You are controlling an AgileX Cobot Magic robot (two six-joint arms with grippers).
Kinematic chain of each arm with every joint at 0, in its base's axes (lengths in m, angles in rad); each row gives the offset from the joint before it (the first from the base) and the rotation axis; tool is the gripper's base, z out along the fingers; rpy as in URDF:
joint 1: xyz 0 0 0.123 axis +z
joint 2: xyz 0 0 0 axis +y
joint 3: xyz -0.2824 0 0.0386 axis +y
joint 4: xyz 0.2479 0 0.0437 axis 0.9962 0 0.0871
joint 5: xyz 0 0 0 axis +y
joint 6: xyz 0.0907 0 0.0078 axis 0.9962 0 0.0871
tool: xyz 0 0 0 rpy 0 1.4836 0
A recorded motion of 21 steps. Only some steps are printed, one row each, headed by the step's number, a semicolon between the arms.
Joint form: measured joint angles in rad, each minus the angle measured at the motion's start. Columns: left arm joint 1, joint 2, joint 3, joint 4, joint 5, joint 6; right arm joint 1, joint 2, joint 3, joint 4, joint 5, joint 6.
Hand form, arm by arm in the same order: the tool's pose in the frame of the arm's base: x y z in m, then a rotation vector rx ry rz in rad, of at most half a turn. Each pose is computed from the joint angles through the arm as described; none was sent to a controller.
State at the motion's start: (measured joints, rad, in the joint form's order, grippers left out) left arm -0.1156 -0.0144 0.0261 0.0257 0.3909 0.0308; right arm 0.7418 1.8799 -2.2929 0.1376 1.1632 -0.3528
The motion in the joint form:
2: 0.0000 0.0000 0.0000 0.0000 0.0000 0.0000; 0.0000 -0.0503 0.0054 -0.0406 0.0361 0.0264
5: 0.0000 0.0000 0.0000 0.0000 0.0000 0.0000; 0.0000 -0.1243 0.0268 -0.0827 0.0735 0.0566
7: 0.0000 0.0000 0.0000 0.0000 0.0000 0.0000; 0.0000 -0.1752 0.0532 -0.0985 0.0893 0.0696
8: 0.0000 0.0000 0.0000 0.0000 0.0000 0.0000; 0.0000 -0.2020 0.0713 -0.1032 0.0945 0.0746
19: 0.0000 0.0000 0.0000 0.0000 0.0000 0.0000; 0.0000 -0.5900 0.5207 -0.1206 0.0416 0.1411
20: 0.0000 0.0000 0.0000 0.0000 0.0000 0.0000; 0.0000 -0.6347 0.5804 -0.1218 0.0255 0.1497
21: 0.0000 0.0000 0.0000 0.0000 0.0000 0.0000; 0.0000 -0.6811 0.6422 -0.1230 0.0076 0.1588
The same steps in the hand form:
2: 0.0517 -0.0051 0.1700 0.1536 1.8799 -0.0325; 0.2780 0.2659 0.4797 -1.1507 1.9250 0.3465
5: 0.0517 -0.0051 0.1700 0.1536 1.8799 -0.0325; 0.2605 0.2451 0.4985 -1.1121 1.9287 0.3135
7: 0.0517 -0.0051 0.1700 0.1536 1.8799 -0.0325; 0.2487 0.2324 0.5080 -1.0935 1.9285 0.3029
8: 0.0517 -0.0051 0.1700 0.1536 1.8799 -0.0325; 0.2426 0.2263 0.5118 -1.0864 1.9284 0.3006
19: 0.0517 -0.0051 0.1700 0.1536 1.8799 -0.0325; 0.1696 0.1574 0.5046 -1.0225 1.9750 0.3146
20: 0.0517 -0.0051 0.1700 0.1536 1.8799 -0.0325; 0.1621 0.1504 0.4996 -1.0133 1.9790 0.3182
21: 0.0517 -0.0051 0.1700 0.1536 1.8799 -0.0325; 0.1545 0.1432 0.4938 -1.0030 1.9820 0.3223

